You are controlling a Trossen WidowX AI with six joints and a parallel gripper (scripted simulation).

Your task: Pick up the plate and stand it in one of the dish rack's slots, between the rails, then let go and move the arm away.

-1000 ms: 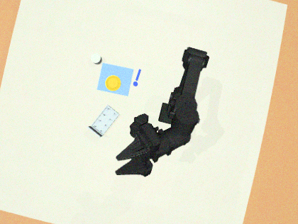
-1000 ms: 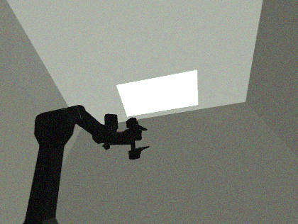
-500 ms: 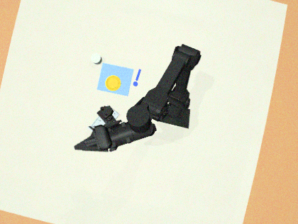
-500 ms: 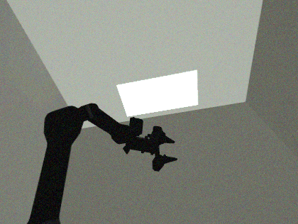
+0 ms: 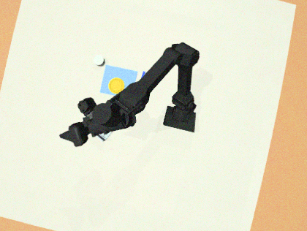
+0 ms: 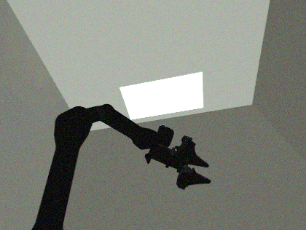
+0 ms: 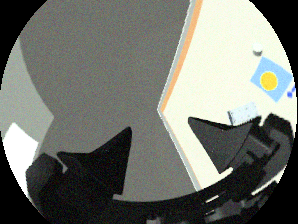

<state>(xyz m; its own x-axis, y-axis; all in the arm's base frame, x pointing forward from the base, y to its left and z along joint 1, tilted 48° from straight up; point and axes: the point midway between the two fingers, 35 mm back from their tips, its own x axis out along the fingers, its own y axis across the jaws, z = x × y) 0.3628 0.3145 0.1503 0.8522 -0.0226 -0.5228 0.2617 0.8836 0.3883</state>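
The yellow plate lies 70 mm behind my gripper tip, 200 mm to the right of it and 420 mm below it. Also, from my gripper tip: light blue mat: 70 mm behind, 220 mm to the right, 430 mm below; then white cylinder: 30 mm ahead, 300 mm to the right, 410 mm below; then dish rack: 60 mm behind, 20 mm to the right, 410 mm below.
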